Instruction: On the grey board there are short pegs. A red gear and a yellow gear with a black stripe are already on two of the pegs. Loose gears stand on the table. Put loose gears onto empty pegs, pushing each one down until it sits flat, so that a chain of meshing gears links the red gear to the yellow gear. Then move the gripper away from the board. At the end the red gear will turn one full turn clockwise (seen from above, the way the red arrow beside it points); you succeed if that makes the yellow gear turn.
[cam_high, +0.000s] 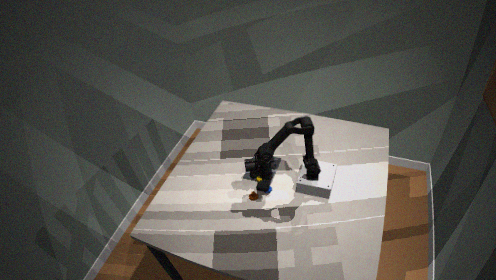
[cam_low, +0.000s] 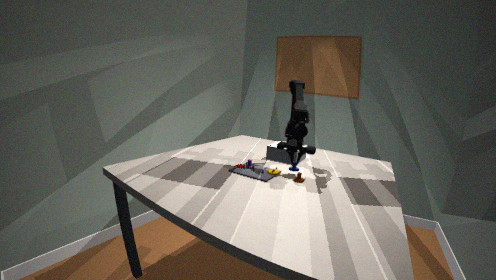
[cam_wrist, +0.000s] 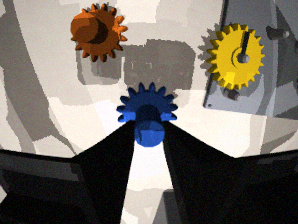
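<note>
The purple gear lies 23 cm to the right of my gripper tip, 3 cm below it and 3 cm ahead of it. Round my gripper tip: orange gear 7 cm ahead, 4 cm to the left, 4 cm below; blue gear 1 cm below; red gear 27 cm to the right, 5 cm ahead, 4 cm below.
</note>
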